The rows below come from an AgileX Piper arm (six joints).
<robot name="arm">
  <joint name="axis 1" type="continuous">
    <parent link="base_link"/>
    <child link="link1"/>
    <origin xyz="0 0 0.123"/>
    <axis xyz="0 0 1"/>
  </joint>
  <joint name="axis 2" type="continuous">
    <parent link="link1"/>
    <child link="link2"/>
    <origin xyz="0 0 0"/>
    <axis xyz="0 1 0"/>
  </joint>
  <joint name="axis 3" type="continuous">
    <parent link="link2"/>
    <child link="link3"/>
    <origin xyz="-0.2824 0 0.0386"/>
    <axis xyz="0 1 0"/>
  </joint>
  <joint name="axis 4" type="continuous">
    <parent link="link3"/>
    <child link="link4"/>
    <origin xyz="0.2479 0 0.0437"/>
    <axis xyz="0.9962 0 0.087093"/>
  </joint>
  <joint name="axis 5" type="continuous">
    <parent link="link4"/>
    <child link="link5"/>
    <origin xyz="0 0 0"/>
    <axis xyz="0 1 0"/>
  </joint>
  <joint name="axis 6" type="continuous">
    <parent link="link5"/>
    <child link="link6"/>
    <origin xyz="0.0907 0 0.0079"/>
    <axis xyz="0.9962 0 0.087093"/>
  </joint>
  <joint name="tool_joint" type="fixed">
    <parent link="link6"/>
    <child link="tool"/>
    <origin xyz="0 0 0" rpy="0 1.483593 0"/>
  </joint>
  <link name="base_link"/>
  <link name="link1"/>
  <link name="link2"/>
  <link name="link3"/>
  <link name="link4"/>
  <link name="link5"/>
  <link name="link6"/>
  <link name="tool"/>
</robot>
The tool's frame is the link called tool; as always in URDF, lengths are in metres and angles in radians. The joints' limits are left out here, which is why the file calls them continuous.
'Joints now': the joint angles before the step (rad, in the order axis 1, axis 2, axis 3, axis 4, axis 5, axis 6). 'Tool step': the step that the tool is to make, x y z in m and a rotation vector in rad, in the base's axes. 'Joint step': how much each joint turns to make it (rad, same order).
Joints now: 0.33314, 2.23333, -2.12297, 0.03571, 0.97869, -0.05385
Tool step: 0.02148, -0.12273, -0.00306, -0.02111, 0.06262, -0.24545
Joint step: -0.24779, 0.00000, -0.00001, -0.00768, 0.06552, 0.00001
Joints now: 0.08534, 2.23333, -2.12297, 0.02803, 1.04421, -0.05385
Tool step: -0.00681, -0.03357, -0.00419, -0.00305, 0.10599, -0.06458
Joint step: -0.06769, -0.00003, 0.00006, 0.00234, 0.10601, -0.00001
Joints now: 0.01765, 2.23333, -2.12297, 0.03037, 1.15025, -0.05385
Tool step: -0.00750, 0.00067, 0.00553, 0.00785, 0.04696, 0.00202
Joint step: 0.00000, -0.01618, 0.00110, 0.00865, 0.06192, -0.00001
